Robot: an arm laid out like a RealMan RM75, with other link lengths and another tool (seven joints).
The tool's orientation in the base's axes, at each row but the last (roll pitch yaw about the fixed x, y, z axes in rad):
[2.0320, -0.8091, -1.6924]
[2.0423, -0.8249, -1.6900]
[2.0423, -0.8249, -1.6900]
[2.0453, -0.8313, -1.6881]
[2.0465, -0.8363, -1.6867]
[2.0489, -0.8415, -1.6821]
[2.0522, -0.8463, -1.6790]
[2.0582, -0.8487, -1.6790]
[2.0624, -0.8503, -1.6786]
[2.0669, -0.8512, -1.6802]
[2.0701, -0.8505, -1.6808]
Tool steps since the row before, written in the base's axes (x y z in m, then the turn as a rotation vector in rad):
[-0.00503, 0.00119, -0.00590, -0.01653, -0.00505, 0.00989]
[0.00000, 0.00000, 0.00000, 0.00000, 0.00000, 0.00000]
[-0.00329, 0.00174, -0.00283, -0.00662, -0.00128, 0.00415]
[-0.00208, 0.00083, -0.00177, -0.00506, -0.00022, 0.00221]
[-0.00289, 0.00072, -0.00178, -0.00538, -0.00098, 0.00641]
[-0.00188, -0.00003, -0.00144, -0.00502, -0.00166, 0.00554]
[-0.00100, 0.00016, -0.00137, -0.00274, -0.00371, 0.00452]
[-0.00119, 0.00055, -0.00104, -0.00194, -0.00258, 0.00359]
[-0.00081, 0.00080, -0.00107, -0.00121, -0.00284, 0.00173]
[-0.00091, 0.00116, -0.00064, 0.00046, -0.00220, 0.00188]
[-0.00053, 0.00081, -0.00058, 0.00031, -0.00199, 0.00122]
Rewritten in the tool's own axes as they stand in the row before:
[-0.00466, -0.00099, 0.00623, 0.01200, 0.00859, 0.01337]
[0.00000, 0.00000, 0.00000, 0.00000, 0.00000, 0.00000]
[-0.00299, 0.00074, 0.00352, 0.00444, 0.00408, 0.00513]
[-0.00170, 0.00031, 0.00227, 0.00218, 0.00308, 0.00404]
[-0.00158, 0.00054, 0.00304, 0.00583, 0.00516, 0.00322]
[-0.00091, -0.00015, 0.00218, 0.00560, 0.00403, 0.00332]
[-0.00106, -0.00030, 0.00130, 0.00603, 0.00109, 0.00205]
[-0.00106, 0.00025, 0.00127, 0.00453, 0.00103, 0.00132]
[-0.00127, 0.00027, 0.00087, 0.00325, -0.00053, 0.00130]
[-0.00118, 0.00082, 0.00073, 0.00282, -0.00066, -0.00044]
[-0.00093, 0.00045, 0.00045, 0.00220, -0.00083, -0.00015]

